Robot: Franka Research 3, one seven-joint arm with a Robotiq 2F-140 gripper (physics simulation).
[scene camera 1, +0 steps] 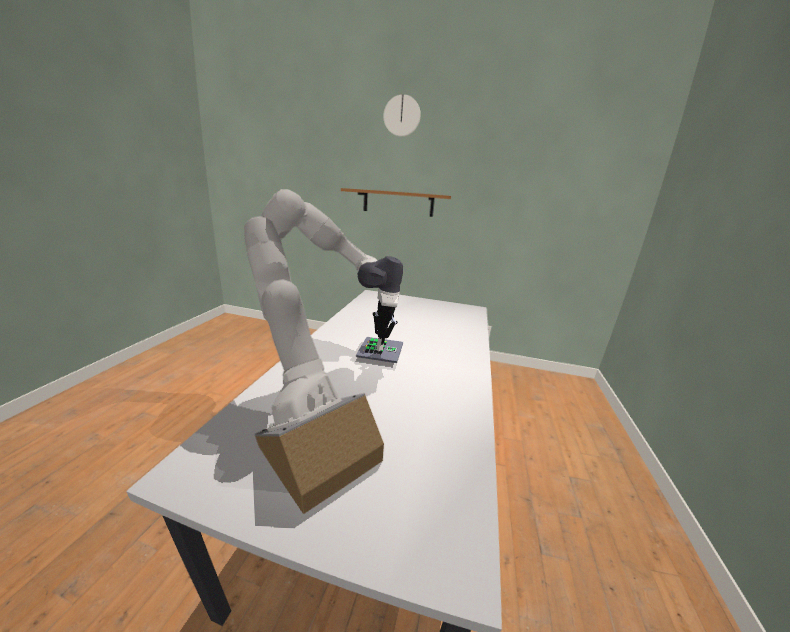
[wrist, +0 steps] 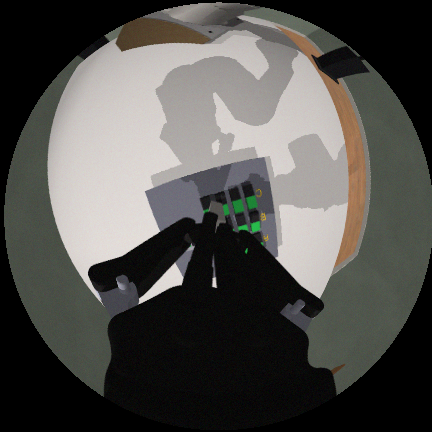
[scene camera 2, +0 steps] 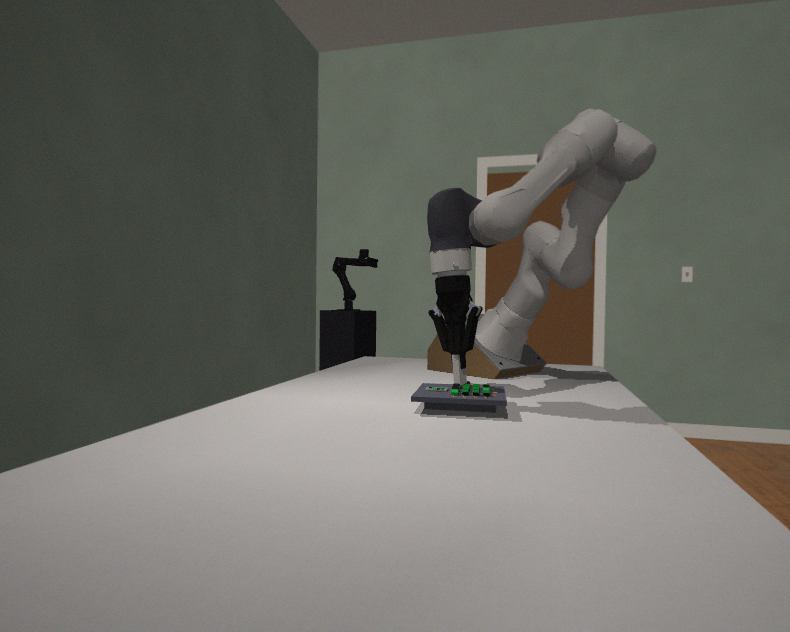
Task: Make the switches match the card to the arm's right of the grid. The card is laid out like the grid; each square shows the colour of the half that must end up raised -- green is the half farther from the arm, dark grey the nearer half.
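Note:
The dark grey panel [scene camera 1: 378, 358] [scene camera 2: 428, 396] [wrist: 175, 210] lies on the table. Its switch grid [scene camera 1: 372, 345] [scene camera 2: 475, 390] [wrist: 238, 205] has green far halves and dark near halves; gold letters run along one side. The small card [scene camera 1: 391, 349] [scene camera 2: 436, 388] shows beside the grid; its squares are too small to read, and the gripper hides most of it in the wrist view. My gripper [scene camera 1: 380, 344] [scene camera 2: 458, 383] [wrist: 213, 210] is shut and empty, pointing down. Its tips are at the row nearest the arm, by the columns nearest the card. They hide part of these switches; I cannot tell whether they touch.
The panel stands on a white table [scene camera 1: 434, 421] [scene camera 2: 368, 500] [wrist: 105, 130]. The arm's wooden base block [scene camera 1: 329, 448] [scene camera 2: 448, 359] [wrist: 160, 34] is at the near end in scene camera 1. A black pedestal [scene camera 2: 347, 336] with a small black arm stands beyond the table.

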